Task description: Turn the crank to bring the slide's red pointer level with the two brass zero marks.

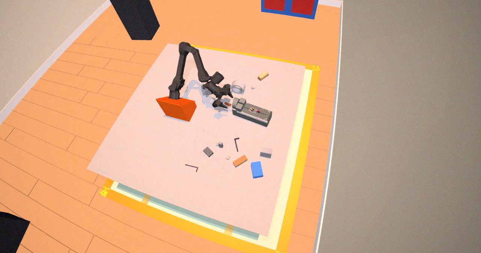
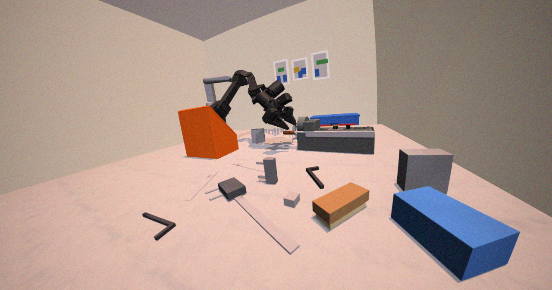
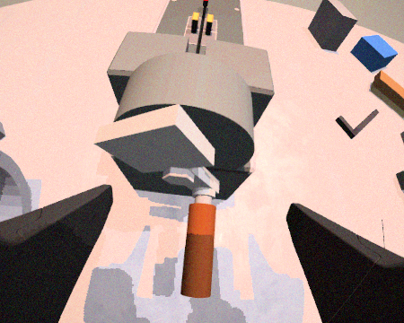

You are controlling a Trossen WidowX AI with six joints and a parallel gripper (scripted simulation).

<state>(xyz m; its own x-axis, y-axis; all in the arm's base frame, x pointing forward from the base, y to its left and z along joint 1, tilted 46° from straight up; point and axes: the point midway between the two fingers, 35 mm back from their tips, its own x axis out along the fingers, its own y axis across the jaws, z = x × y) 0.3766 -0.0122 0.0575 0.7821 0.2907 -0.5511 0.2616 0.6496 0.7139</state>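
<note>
The crank handle lies 20 mm behind my gripper tip and 20 mm below it. Round my gripper tip: red pointer (200 mm ahead, 40 mm to the right); blue block (240 mm ahead, 420 mm to the right, 70 mm below).
</note>
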